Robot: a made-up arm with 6 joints. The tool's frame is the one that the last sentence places. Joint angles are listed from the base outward.
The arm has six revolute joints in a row. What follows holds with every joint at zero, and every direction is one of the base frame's.
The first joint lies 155 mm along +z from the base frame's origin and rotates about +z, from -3.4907 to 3.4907 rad.
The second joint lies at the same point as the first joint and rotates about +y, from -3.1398 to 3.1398 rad.
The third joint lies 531 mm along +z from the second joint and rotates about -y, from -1.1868 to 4.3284 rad.
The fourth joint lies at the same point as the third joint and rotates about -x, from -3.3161 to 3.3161 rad.
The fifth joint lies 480 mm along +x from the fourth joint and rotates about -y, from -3.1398 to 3.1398 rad.
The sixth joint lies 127 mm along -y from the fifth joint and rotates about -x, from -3.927 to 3.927 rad.
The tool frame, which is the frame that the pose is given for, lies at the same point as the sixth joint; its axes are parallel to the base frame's.
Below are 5 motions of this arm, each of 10 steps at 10 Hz.
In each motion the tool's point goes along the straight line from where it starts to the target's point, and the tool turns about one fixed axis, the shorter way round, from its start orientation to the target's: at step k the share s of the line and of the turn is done. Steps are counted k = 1, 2, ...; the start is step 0. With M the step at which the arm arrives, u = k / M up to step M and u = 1 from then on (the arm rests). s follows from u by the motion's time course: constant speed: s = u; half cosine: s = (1 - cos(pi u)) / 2; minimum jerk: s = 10 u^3 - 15 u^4 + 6 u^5.
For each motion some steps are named. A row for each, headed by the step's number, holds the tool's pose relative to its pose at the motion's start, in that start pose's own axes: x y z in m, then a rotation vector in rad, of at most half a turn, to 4 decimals.
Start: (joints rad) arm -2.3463 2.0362 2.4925 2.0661 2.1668 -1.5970
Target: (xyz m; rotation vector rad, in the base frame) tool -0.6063 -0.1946 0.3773 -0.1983 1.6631 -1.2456
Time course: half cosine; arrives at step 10
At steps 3, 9, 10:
3: -0.0521 0.0847 0.0104 -0.0031 0.2121 -0.1934
9: -0.2464 0.4010 0.0493 -0.0147 1.0037 -0.9156
10: -0.2526 0.4111 0.0506 -0.0151 1.0289 -0.9385

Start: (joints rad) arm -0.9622 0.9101 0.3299 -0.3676 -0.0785 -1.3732
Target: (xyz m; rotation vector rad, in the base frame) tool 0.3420 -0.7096 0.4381 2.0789 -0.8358 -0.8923
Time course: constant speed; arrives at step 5
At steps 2, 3, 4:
2: -0.0686 0.0768 -0.0124 0.1526 0.0407 0.1231
3: -0.1029 0.1151 -0.0186 0.2289 0.0610 0.1846
4: -0.1373 0.1535 -0.0248 0.3052 0.0814 0.2462

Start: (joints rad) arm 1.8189 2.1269 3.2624 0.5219 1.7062 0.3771
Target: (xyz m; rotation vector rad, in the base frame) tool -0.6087 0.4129 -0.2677 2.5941 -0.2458 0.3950
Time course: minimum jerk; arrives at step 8
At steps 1, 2, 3, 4, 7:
1: 0.0030 0.0061 0.0119 0.0038 0.0095 -0.0250
2: 0.0196 0.0393 0.0765 0.0246 0.0614 -0.1609
3: 0.0522 0.1045 0.2033 0.0654 0.1634 -0.4279
4: 0.0948 0.1899 0.3693 0.1187 0.2968 -0.7773
7: 0.1865 0.3738 0.7268 0.2337 0.5841 -1.5297

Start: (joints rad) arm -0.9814 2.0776 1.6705 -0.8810 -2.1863 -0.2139
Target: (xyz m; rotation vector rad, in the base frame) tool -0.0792 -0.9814 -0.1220 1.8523 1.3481 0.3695
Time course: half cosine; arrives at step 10
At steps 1, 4, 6, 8, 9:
1: -0.0081 -0.0068 -0.0102 -0.0045 -0.0040 0.0058
4: -0.1138 -0.0955 -0.1439 -0.0633 -0.0560 0.0818
6: -0.2156 -0.1810 -0.2726 -0.1200 -0.1060 0.1550
8: -0.2980 -0.2501 -0.3767 -0.1658 -0.1465 0.2142
9: -0.3214 -0.2697 -0.4062 -0.1788 -0.1580 0.2310

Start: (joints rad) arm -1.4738 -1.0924 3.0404 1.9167 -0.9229 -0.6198
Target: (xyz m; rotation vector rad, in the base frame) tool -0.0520 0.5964 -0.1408 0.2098 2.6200 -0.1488
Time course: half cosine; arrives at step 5
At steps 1, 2, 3, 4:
1: 0.0069 -0.0043 0.0028 0.0249 0.0185 0.0082
2: 0.0248 -0.0154 0.0101 0.0902 0.0669 0.0297
3: 0.0470 -0.0292 0.0191 0.1708 0.1268 0.0562
4: 0.0650 -0.0403 0.0264 0.2360 0.1753 0.0776

